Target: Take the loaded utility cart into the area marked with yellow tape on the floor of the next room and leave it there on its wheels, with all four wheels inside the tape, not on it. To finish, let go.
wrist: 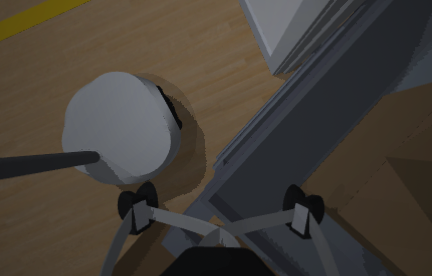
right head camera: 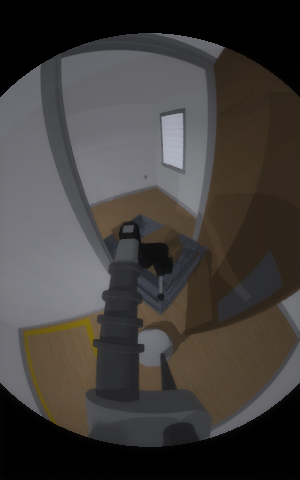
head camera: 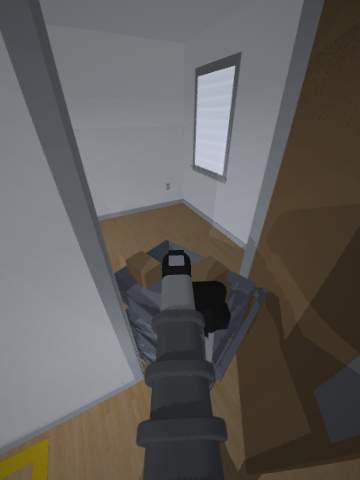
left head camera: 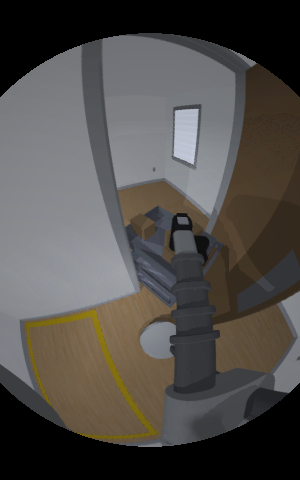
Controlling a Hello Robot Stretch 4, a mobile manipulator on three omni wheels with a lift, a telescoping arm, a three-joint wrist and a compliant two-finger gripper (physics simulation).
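Places are measured from the robot's base along level axes (x left, y ahead, z down), in metres.
Where they show: gripper, between the fingertips: (wrist: 220,200) (head camera: 204,352); robot's base, origin of its link: (wrist: 133,130) (right head camera: 151,346) (left head camera: 160,338).
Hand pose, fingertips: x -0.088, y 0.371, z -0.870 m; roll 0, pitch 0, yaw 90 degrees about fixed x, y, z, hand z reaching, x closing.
Each offset is from my fingertips to the top centre of the thing. "spot": to the spot under its first point.
The blue-grey utility cart (head camera: 239,327) (left head camera: 155,267) (right head camera: 182,281) (wrist: 300,120) stands upright in the doorway, turned so that a corner faces me. Cardboard boxes @[dx +0.261, dy +0.455, dz -0.014 m] (head camera: 142,267) (left head camera: 143,226) (wrist: 390,150) lie in its top tray. My gripper (right head camera: 160,296) (wrist: 220,200) is open and empty, its fingertips spread wide above the cart's near corner. My arm hides part of the load in the head views. The yellow tape (head camera: 41,450) (left head camera: 106,360) (right head camera: 90,329) (wrist: 42,14) marks an area at the left on my side of the doorway. The cart's wheels are hidden.
The left door frame @[spot: dx +0.334, dy +0.209, dz -0.554 m] (head camera: 75,165) (left head camera: 100,150) and white wall end close beside the cart. A brown door (head camera: 310,300) (left head camera: 260,200) (right head camera: 245,200) stands open at the right. My white round base (left head camera: 159,340) (right head camera: 156,347) (wrist: 120,127) is between the tape and the cart.
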